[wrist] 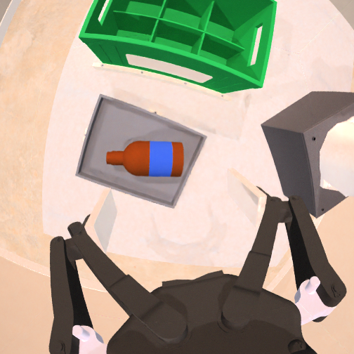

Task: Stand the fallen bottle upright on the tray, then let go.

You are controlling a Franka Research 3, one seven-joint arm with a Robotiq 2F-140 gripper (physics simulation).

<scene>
In view: my gripper (170, 190) and a pale strip (108, 67).
</scene>
